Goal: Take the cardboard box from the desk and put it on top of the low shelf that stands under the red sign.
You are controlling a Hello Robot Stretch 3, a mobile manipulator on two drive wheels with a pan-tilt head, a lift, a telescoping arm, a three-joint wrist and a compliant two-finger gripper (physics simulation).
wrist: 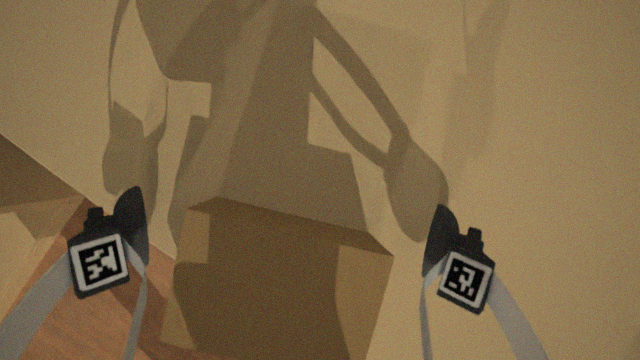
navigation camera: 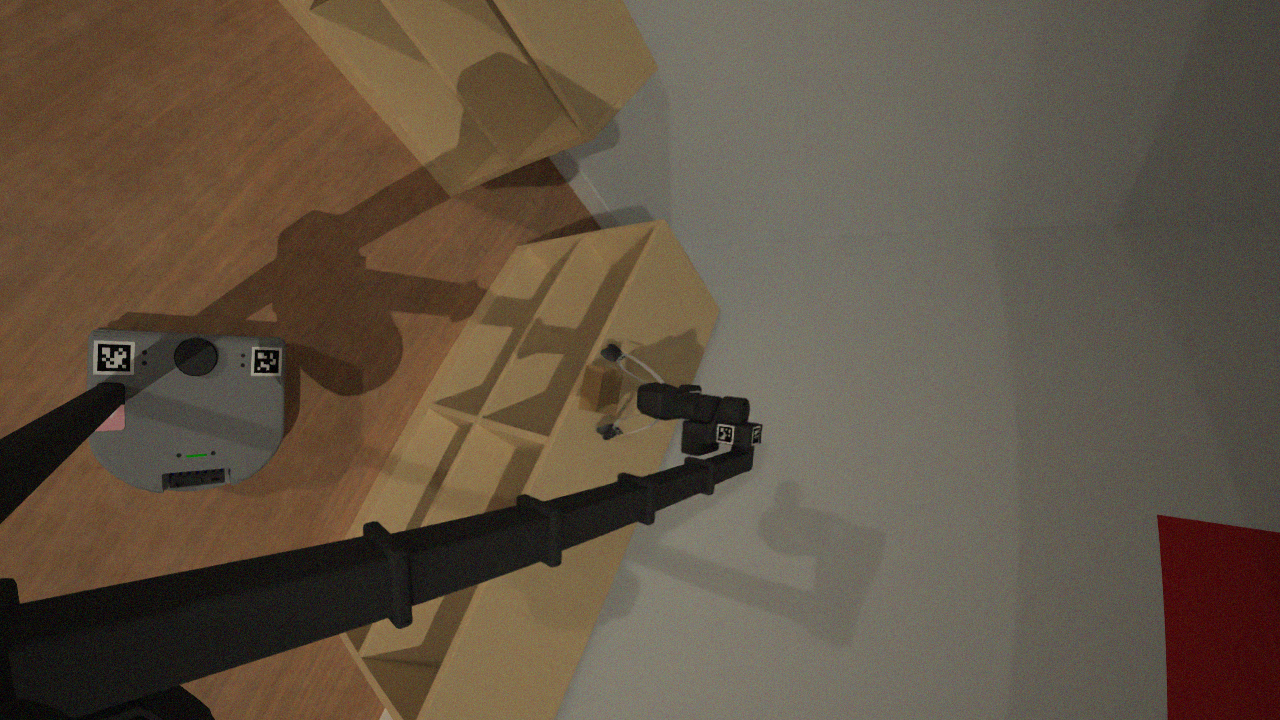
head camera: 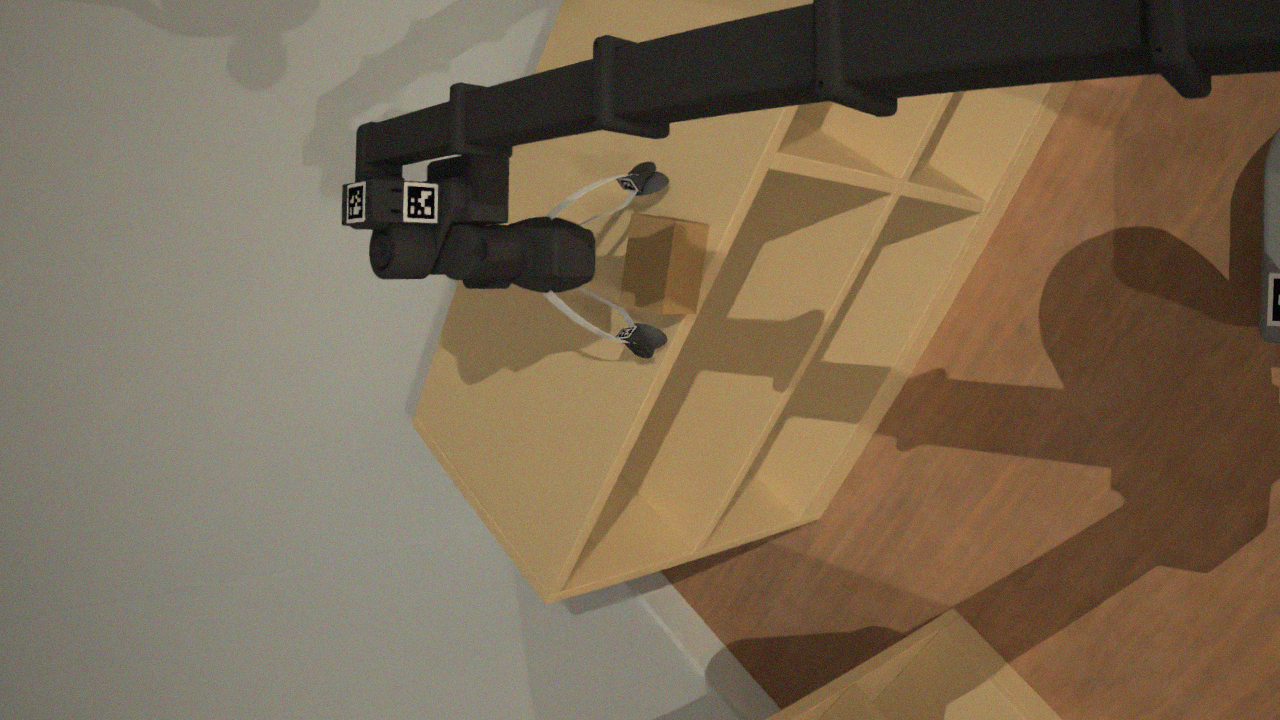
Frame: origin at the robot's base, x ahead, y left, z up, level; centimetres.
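Seen in the pictures: gripper, fingertip midpoint: (wrist: 291, 222); robot's base, origin of the base link: (navigation camera: 196, 355).
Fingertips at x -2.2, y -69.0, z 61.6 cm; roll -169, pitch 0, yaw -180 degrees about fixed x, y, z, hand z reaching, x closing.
Offsets run from my fingertips to a thing's middle. Level surfaces: height alone.
The brown cardboard box @(dx +0.4, dy +2.6, dz +1.9 cm) (head camera: 684, 268) (navigation camera: 597, 386) (wrist: 270, 290) is upright at the low shelf's top board, close to its front edge. Whether its underside fully touches the board is hard to tell. My gripper (head camera: 646, 261) (navigation camera: 610, 392) (wrist: 291, 222) is open around the box, with a visible gap between each fingertip and the box's sides in the wrist view. The low, light-wood shelf @(dz -0.6 cm) (head camera: 537, 447) (navigation camera: 671, 295) (wrist: 540, 150) stands against the grey wall. Part of the red sign @(dx -31.5, dy -22.1, dz +113.4 cm) (navigation camera: 1221, 617) shows at the lower right of the navigation view. The desk is not identifiable.
My dark telescoping arm (head camera: 733, 76) (navigation camera: 465, 541) reaches over the shelf. A second light-wood shelf (head camera: 930, 662) (navigation camera: 590, 53) stands beside it, past a gap. My grey base (navigation camera: 214, 411) is on the brown wooden floor @(dz -61.6 cm) (head camera: 1029, 376) (navigation camera: 179, 179), in front of the low shelf.
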